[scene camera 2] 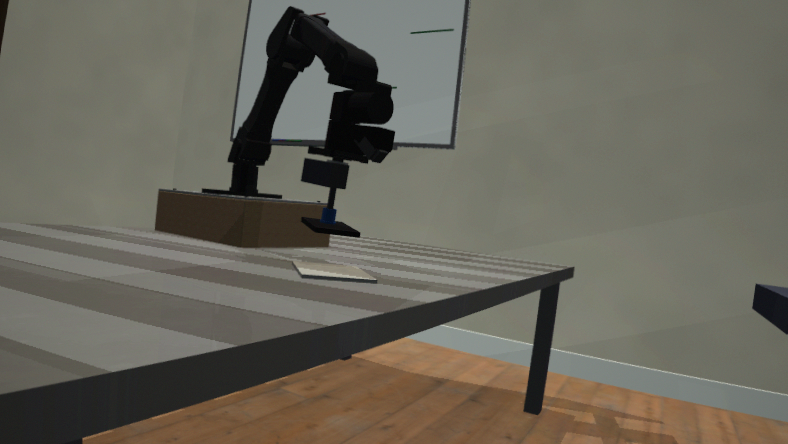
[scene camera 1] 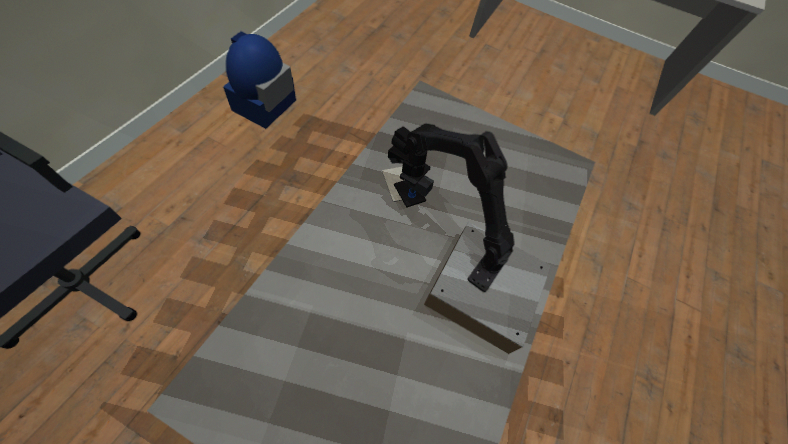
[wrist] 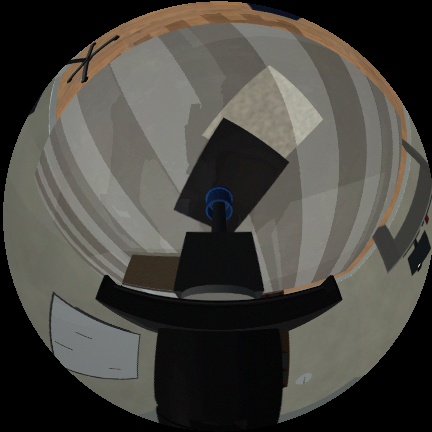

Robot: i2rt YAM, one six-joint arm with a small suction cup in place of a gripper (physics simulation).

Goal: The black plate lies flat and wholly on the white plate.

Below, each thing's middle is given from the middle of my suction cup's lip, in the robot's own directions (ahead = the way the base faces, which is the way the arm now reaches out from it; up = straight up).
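Positions relative to my suction cup: the white plate (wrist: 269, 106) is 9 cm below, 9 cm ahead and 7 cm to the right; the black plate (wrist: 233, 157) is 2 cm below, 1 cm ahead and 1 cm to the right.
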